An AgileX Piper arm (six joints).
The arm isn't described. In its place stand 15 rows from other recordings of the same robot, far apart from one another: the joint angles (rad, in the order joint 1, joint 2, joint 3, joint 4, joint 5, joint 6), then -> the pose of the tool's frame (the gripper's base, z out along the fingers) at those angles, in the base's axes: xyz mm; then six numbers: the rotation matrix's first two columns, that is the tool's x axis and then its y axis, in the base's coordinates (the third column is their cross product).
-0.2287 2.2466 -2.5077 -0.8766 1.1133 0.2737 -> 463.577, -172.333, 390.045, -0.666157, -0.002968, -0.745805, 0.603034, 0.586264, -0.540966
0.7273 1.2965 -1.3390 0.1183 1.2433 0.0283 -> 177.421, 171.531, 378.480, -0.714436, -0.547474, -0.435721, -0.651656, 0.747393, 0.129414
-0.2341 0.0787 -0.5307 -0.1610 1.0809 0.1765 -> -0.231, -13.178, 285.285, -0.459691, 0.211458, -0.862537, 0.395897, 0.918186, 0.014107
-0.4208 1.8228 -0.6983 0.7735 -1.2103 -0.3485 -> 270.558, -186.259, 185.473, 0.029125, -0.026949, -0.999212, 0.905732, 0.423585, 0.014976
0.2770 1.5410 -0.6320 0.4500 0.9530 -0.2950 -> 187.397, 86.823, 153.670, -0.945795, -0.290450, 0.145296, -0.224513, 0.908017, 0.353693
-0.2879 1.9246 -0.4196 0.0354 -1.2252 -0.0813 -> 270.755, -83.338, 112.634, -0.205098, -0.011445, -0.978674, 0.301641, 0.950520, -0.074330
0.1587 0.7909 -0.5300 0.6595 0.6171 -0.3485 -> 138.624, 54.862, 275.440, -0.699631, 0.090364, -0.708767, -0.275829, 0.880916, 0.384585
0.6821 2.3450 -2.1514 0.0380 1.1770 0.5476 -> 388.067, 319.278, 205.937, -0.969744, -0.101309, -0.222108, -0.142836, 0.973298, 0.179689
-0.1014 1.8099 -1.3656 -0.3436 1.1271 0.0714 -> 351.932, -63.639, 235.010, -0.996066, 0.023873, -0.085339, 0.049341, 0.949348, -0.310330
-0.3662 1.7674 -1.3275 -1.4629 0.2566 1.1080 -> 381.772, -171.000, 293.694, -0.520425, -0.157027, -0.839345, 0.411218, 0.815373, -0.407513
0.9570 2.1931 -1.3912 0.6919 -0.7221 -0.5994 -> 308.829, 371.689, 172.445, -0.046592, -0.134022, -0.989882, -0.502530, 0.859573, -0.092726
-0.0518 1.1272 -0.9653 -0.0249 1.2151 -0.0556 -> 190.238, -11.990, 310.449, -0.961221, -0.014462, -0.275401, -0.003517, 0.999186, -0.040195
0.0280 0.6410 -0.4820 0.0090 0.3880 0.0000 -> 129.918, 3.949, 286.385, -0.443822, -0.004096, -0.896106, -0.027350, 0.999586, 0.008977
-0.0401 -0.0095 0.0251 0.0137 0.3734 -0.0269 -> 52.641, -1.657, 171.754, -0.297436, -0.002221, -0.954739, 0.031117, 0.999443, -0.012019
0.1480 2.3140 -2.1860 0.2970 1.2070 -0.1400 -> 490.859, 98.346, 233.969, -0.925298, -0.168607, -0.339698, -0.260870, 0.933127, 0.247428
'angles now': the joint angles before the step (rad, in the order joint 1, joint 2, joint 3, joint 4, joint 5, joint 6). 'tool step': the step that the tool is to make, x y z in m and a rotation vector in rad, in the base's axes. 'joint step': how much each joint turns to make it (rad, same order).
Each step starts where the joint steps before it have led.
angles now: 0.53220, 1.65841, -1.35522, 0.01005, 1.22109, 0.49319
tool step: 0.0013, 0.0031, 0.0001, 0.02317, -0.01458, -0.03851
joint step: 0.00444, 0.00172, -0.00121, 0.00668, -0.02539, 0.04163
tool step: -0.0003, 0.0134, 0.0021, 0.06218, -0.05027, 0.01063
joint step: 0.02875, -0.00009, -0.00267, 0.02562, -0.07294, 0.01074
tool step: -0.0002, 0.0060, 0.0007, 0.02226, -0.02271, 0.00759
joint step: 0.01409, 0.00129, -0.00152, 0.00585, -0.03111, 0.00401
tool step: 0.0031, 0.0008, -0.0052, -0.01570, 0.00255, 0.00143
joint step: -0.00009, 0.01622, -0.00085, -0.01226, -0.00468, 0.00101
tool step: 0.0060, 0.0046, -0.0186, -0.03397, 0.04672, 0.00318
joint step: 0.00227, 0.05431, -0.00076, -0.00290, 0.00414, -0.00003
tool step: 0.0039, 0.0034, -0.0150, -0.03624, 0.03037, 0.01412
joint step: 0.00499, 0.04254, 0.00001, -0.01321, 0.00289, -0.00519
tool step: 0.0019, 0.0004, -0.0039, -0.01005, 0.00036, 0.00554
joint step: -0.00017, 0.01124, -0.00008, -0.00811, -0.00525, -0.00319
